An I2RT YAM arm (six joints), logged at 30 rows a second.
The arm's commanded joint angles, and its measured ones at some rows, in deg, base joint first. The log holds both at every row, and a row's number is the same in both.
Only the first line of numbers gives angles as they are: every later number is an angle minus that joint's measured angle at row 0.
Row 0, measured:
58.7 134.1 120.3 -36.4 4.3 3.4
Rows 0 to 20, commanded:
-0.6 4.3 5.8 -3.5 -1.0 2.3
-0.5 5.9 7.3 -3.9 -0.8 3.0
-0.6 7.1 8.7 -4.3 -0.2 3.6
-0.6 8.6 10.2 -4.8 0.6 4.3
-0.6 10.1 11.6 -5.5 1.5 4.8
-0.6 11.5 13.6 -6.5 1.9 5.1
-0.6 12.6 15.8 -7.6 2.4 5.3
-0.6 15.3 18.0 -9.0 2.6 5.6
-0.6 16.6 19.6 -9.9 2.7 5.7
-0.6 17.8 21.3 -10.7 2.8 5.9
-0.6 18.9 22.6 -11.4 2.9 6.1
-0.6 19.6 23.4 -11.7 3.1 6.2
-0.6 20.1 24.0 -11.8 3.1 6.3
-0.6 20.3 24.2 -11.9 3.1 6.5
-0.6 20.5 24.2 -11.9 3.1 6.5
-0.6 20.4 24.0 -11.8 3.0 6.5
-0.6 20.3 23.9 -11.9 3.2 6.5
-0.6 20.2 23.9 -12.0 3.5 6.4
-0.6 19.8 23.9 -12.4 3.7 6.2
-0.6 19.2 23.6 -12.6 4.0 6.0
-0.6 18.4 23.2 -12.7 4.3 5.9
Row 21, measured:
-0.6 19.6 22.2 -10.3 2.7 6.0
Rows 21 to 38, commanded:
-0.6 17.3 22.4 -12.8 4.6 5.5
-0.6 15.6 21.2 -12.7 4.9 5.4
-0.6 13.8 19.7 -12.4 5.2 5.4
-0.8 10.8 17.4 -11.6 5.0 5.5
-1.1 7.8 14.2 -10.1 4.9 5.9
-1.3 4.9 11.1 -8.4 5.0 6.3
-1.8 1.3 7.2 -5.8 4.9 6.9
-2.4 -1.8 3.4 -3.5 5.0 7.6
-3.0 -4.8 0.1 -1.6 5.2 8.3
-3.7 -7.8 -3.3 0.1 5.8 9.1
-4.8 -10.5 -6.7 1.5 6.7 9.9
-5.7 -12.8 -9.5 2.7 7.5 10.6
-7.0 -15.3 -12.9 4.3 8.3 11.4
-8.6 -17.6 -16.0 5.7 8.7 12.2
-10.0 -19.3 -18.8 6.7 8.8 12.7
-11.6 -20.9 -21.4 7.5 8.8 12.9
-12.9 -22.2 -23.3 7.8 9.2 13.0
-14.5 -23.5 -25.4 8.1 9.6 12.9
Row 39, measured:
-11.4 -21.9 -20.2 5.2 7.1 10.6
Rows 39 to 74, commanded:
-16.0 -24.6 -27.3 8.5 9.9 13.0
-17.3 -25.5 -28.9 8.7 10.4 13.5
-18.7 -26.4 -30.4 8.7 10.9 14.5
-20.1 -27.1 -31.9 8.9 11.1 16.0
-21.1 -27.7 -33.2 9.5 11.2 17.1
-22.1 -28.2 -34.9 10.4 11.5 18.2
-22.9 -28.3 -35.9 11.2 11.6 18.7
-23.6 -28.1 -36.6 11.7 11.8 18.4
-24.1 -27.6 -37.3 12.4 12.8 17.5
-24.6 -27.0 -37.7 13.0 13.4 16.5
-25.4 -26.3 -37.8 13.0 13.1 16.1
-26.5 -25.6 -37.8 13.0 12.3 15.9
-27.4 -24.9 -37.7 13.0 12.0 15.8
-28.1 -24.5 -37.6 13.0 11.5 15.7
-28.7 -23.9 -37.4 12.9 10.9 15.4
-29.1 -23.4 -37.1 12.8 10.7 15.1
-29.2 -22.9 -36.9 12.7 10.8 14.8
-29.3 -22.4 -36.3 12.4 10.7 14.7
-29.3 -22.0 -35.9 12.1 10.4 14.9
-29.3 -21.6 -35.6 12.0 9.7 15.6
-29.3 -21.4 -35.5 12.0 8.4 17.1
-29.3 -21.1 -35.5 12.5 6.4 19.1
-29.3 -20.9 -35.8 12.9 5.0 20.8
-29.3 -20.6 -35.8 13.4 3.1 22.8
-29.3 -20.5 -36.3 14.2 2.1 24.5
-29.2 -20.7 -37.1 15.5 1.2 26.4
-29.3 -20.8 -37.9 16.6 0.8 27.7
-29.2 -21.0 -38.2 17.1 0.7 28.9
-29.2 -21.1 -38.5 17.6 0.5 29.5
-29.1 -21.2 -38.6 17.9 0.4 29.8
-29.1 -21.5 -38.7 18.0 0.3 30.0
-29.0 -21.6 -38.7 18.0 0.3 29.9
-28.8 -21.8 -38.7 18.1 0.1 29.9
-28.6 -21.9 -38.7 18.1 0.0 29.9
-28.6 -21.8 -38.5 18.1 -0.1 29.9
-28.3 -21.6 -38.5 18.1 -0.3 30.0
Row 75, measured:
-29.2 -21.1 -37.9 16.9 1.0 28.0
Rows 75 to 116, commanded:
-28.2 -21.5 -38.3 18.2 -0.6 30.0
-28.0 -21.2 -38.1 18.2 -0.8 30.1
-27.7 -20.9 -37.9 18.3 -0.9 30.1
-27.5 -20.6 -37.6 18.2 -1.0 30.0
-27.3 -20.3 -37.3 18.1 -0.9 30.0
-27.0 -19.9 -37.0 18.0 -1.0 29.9
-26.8 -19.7 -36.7 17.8 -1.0 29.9
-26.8 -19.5 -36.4 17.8 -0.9 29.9
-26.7 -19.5 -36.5 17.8 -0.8 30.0
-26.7 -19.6 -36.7 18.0 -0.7 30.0
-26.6 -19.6 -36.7 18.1 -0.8 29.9
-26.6 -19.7 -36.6 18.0 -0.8 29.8
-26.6 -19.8 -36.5 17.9 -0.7 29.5
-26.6 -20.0 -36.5 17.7 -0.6 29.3
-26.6 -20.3 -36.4 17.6 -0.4 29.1
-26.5 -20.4 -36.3 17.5 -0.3 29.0
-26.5 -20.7 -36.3 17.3 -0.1 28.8
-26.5 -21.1 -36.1 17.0 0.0 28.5
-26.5 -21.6 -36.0 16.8 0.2 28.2
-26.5 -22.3 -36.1 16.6 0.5 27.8
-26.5 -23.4 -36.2 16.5 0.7 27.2
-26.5 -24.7 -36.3 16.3 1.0 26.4
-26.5 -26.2 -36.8 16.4 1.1 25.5
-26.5 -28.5 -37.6 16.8 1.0 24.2
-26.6 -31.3 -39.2 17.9 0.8 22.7
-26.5 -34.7 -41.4 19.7 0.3 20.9
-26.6 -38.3 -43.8 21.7 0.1 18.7
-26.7 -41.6 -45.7 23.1 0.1 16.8
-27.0 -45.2 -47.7 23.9 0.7 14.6
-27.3 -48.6 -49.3 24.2 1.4 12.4
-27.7 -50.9 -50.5 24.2 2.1 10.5
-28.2 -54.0 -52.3 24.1 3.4 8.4
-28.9 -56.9 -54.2 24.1 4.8 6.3
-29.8 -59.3 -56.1 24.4 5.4 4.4
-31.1 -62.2 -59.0 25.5 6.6 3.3
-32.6 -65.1 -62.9 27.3 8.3 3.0
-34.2 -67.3 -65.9 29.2 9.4 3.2
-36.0 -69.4 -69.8 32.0 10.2 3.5
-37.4 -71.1 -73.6 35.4 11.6 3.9
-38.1 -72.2 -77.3 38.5 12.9 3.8
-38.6 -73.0 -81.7 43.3 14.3 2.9
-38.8 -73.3 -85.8 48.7 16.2 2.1
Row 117, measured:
-38.3 -73.5 -76.9 38.1 10.4 5.4
